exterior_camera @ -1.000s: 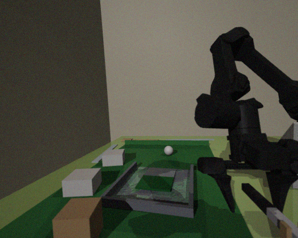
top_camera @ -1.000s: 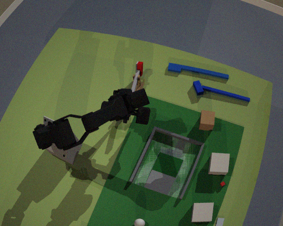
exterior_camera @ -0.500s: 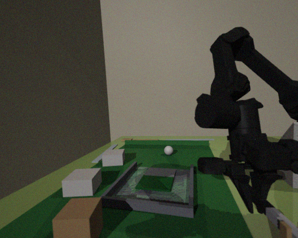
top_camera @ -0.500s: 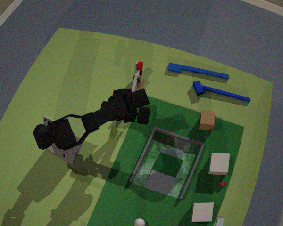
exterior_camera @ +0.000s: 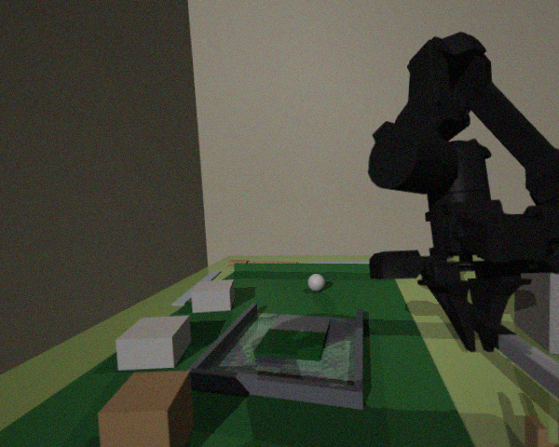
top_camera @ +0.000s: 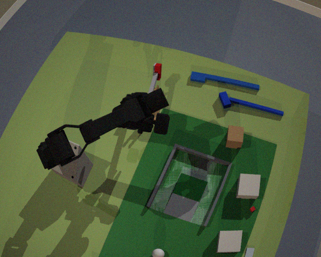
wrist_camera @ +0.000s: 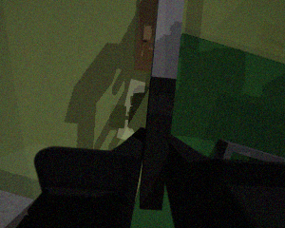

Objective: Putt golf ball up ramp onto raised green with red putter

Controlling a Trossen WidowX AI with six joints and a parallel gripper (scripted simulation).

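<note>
My gripper tip is 11 cm to the right of the red putter, 4 cm past it and 2 cm below it. Also, from my gripper tip: white golf ball (38 cm to the right, 25 cm ahead, 5 cm below); then wooden stand (13 cm to the left, 5 cm below, 4 cm behind); then brown block (30 cm ahead, 12 cm to the left, 5 cm below).
</note>
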